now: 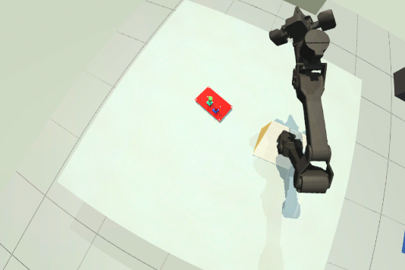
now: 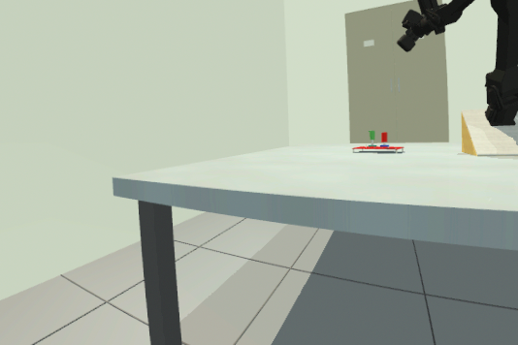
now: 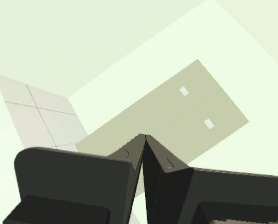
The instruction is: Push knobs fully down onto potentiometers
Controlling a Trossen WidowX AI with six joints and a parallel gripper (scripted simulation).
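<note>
The red knob is 120 mm ahead of my gripper tip, 250 mm to the left of it and 440 mm below it. The rest, counted from my gripper tip: green knob 160 mm ahead, 230 mm to the left, 430 mm below.
</note>
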